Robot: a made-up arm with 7 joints. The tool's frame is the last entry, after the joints.
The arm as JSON. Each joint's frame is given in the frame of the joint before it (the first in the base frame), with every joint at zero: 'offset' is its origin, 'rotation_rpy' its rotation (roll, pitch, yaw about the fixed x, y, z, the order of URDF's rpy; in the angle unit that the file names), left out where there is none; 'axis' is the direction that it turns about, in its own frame. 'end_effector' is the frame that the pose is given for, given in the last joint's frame.
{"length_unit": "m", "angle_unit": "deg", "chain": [
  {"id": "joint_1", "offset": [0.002, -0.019, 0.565], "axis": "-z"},
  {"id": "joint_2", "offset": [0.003, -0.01, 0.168], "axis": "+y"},
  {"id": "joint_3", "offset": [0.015, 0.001, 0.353], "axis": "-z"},
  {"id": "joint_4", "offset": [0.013, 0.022, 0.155], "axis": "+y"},
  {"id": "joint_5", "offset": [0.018, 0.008, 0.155], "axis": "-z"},
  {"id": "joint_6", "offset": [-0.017, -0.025, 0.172], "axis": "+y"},
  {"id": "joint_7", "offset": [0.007, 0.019, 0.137], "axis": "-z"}
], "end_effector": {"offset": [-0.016, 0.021, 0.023], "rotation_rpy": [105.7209, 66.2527, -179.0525]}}
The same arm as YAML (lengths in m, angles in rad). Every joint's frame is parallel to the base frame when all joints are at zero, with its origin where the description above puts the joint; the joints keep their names.
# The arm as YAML. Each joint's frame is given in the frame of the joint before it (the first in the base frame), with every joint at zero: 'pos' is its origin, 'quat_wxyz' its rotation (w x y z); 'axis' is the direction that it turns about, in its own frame. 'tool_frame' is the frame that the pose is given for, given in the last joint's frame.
length_unit: m
angle_unit: rad
joints:
  - joint: joint_1
    pos: [0.002, -0.019, 0.565]
    quat_wxyz: [1.0, 0.0, 0.0, 0.0]
    axis: [0.0, 0.0, -1.0]
  - joint: joint_2
    pos: [0.003, -0.01, 0.168]
    quat_wxyz: [1.0, 0.0, 0.0, 0.0]
    axis: [0.0, 1.0, 0.0]
  - joint: joint_3
    pos: [0.015, 0.001, 0.353]
    quat_wxyz: [1.0, 0.0, 0.0, 0.0]
    axis: [0.0, 0.0, -1.0]
  - joint: joint_4
    pos: [0.013, 0.022, 0.155]
    quat_wxyz: [1.0, 0.0, 0.0, 0.0]
    axis: [0.0, 1.0, 0.0]
  - joint: joint_5
    pos: [0.018, 0.008, 0.155]
    quat_wxyz: [1.0, 0.0, 0.0, 0.0]
    axis: [0.0, 0.0, -1.0]
  - joint: joint_6
    pos: [-0.017, -0.025, 0.172]
    quat_wxyz: [1.0, 0.0, 0.0, 0.0]
    axis: [0.0, 1.0, 0.0]
  - joint: joint_7
    pos: [0.007, 0.019, 0.137]
    quat_wxyz: [1.0, 0.0, 0.0, 0.0]
    axis: [0.0, 0.0, -1.0]
tool_frame:
  pos: [-0.016, 0.021, 0.023]
  quat_wxyz: [0.431446, -0.335455, 0.664851, 0.509213]

